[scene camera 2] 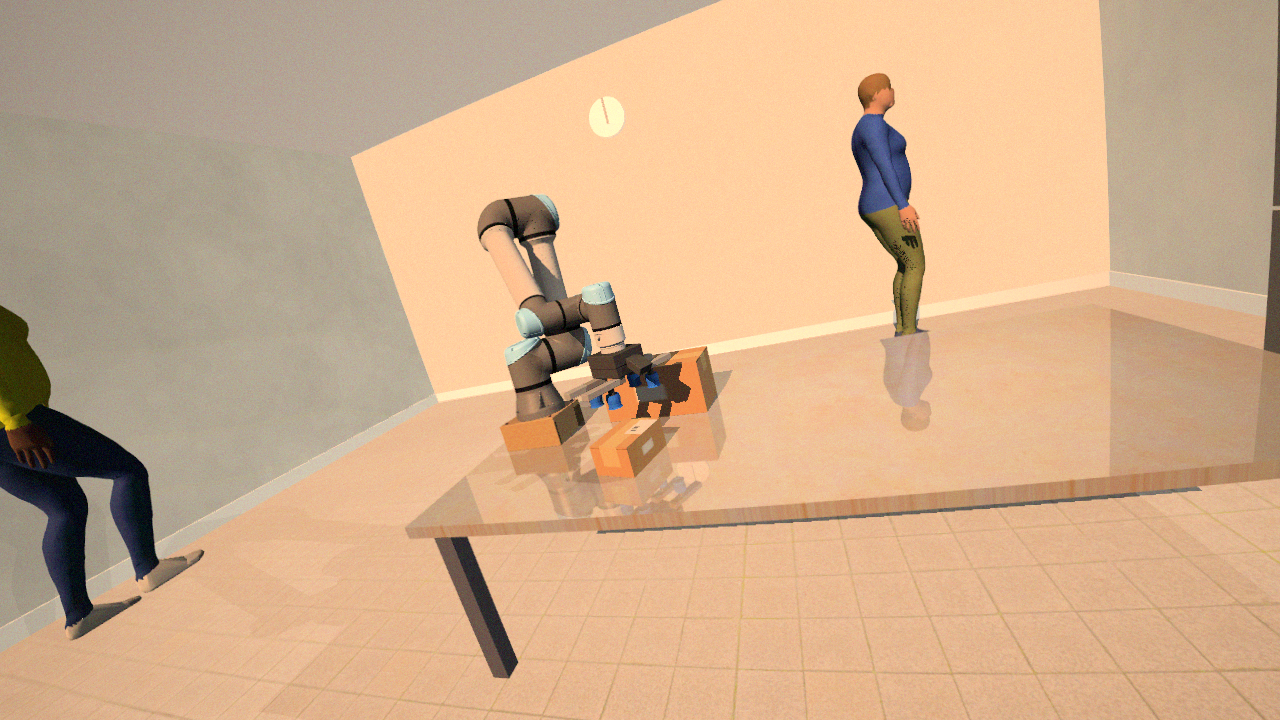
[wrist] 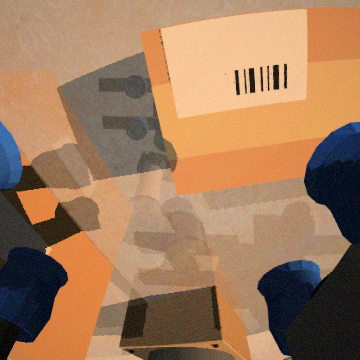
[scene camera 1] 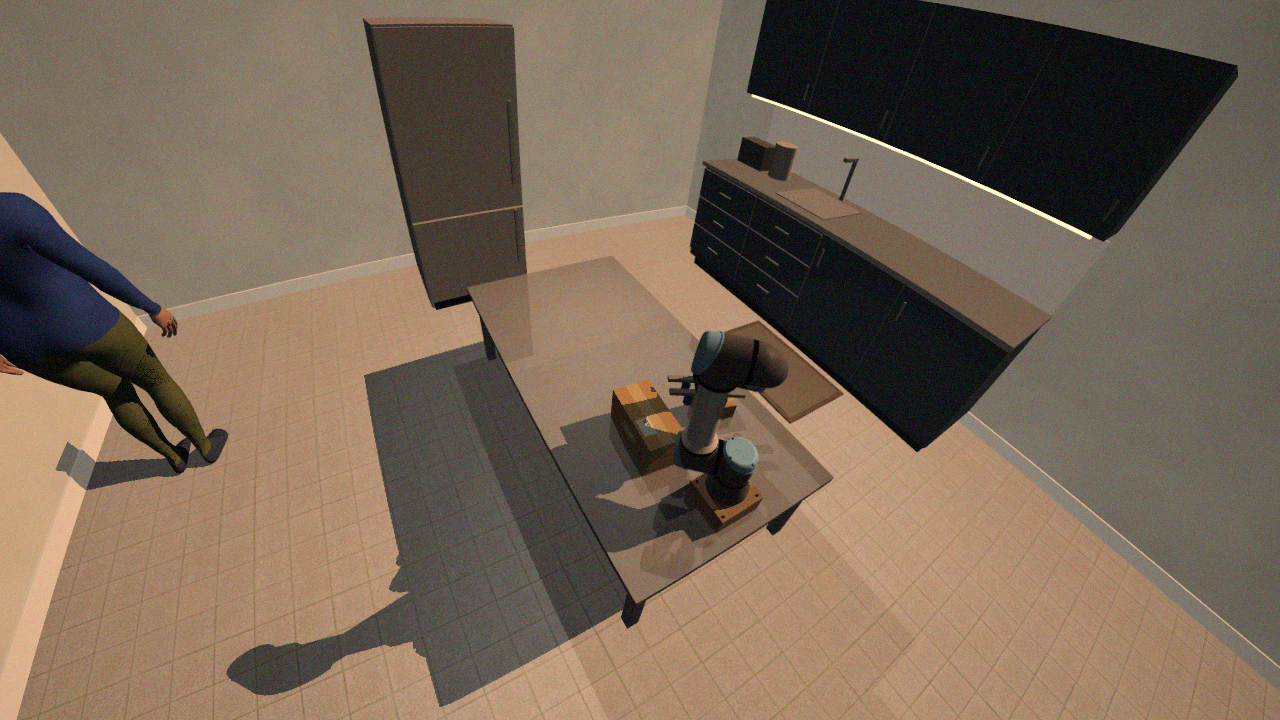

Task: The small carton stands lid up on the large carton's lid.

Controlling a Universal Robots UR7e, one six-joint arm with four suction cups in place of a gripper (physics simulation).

Labels:
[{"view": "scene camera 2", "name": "large carton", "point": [687, 386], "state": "on the table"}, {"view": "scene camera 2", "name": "small carton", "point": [624, 451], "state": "on the table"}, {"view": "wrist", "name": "suction head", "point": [38, 277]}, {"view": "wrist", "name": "large carton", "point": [41, 223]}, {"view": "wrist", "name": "small carton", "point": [241, 99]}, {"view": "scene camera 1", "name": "large carton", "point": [647, 425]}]

